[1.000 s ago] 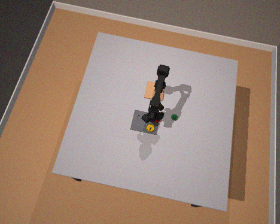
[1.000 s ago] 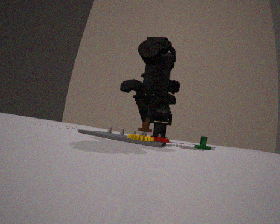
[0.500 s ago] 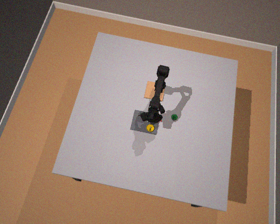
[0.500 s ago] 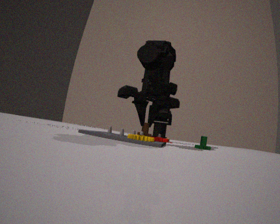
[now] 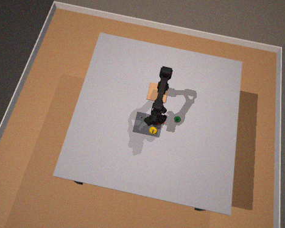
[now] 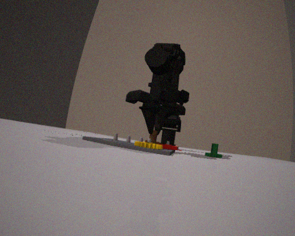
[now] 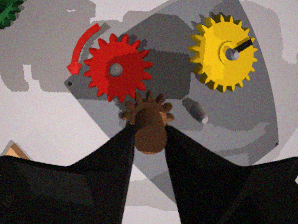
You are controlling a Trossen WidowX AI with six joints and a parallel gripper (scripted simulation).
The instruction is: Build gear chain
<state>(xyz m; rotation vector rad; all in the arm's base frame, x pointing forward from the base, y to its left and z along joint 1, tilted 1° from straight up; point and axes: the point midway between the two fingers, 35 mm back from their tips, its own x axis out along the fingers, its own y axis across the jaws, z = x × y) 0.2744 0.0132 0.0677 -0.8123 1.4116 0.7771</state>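
My gripper tip is now 1 cm above the brown gear. From my gripper tip the other things lie so: yellow gear (8 cm ahead, 3 cm below, 2 cm to the left); then red gear (4 cm to the left, 3 cm below); then grey board (4 cm to the right, 4 cm ahead, 3 cm below).
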